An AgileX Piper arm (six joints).
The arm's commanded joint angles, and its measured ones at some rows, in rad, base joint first. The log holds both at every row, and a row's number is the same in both.
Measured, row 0:
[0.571 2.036 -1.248 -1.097 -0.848 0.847]
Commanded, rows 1 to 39:
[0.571 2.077 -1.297 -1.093 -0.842 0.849]
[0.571 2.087 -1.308 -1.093 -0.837 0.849]
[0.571 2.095 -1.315 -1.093 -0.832 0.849]
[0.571 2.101 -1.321 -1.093 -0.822 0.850]
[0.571 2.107 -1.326 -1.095 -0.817 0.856]
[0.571 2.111 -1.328 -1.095 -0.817 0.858]
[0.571 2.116 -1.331 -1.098 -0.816 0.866]
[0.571 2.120 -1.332 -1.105 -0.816 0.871]
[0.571 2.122 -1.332 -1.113 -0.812 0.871]
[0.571 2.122 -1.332 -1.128 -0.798 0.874]
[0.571 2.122 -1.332 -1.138 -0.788 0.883]
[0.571 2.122 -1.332 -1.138 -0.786 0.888]
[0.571 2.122 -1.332 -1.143 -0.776 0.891]
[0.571 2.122 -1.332 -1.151 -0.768 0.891]
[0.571 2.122 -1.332 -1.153 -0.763 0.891]
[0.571 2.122 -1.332 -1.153 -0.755 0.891]
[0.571 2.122 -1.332 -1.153 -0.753 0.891]
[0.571 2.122 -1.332 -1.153 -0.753 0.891]
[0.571 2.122 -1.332 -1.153 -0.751 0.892]
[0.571 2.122 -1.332 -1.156 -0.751 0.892]
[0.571 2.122 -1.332 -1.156 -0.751 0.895]
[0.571 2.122 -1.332 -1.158 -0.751 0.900]
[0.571 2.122 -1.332 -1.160 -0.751 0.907]
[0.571 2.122 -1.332 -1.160 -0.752 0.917]
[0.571 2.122 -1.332 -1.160 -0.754 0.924]
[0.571 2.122 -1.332 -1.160 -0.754 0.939]
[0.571 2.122 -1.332 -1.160 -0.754 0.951]
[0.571 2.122 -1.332 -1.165 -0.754 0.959]
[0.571 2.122 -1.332 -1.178 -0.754 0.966]
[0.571 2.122 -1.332 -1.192 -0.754 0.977]
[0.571 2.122 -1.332 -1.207 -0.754 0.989]
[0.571 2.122 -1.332 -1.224 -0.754 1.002]
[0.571 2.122 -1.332 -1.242 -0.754 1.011]
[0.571 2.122 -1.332 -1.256 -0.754 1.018]
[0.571 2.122 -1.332 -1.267 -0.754 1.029]
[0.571 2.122 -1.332 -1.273 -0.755 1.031]
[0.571 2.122 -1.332 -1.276 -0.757 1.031]
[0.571 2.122 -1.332 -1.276 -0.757 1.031]
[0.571 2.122 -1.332 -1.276 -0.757 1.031]
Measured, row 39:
[0.571 2.125 -1.331 -1.245 -0.747 1.017]
